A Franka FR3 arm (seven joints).
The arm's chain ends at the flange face. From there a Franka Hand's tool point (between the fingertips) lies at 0.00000 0.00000 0.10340 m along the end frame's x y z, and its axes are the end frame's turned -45 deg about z.
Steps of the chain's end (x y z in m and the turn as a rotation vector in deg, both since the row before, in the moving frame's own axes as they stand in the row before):
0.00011 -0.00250 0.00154 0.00 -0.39 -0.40
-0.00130 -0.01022 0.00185 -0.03 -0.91 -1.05
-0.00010 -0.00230 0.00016 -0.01 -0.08 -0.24
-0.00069 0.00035 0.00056 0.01 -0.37 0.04
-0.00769 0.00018 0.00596 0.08 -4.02 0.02
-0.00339 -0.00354 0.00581 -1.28 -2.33 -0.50
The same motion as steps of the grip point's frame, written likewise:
0.00135 -0.00219 0.00154 0.28 -0.28 -0.40
0.00510 -0.00926 0.00184 0.62 -0.66 -1.05
0.00144 -0.00179 0.00016 0.05 -0.06 -0.24
-0.00119 -0.00073 0.00056 0.27 -0.25 0.04
-0.01059 -0.01054 0.00571 2.90 -2.79 0.02
-0.00450 -0.00622 0.00570 0.74 -2.55 -0.50

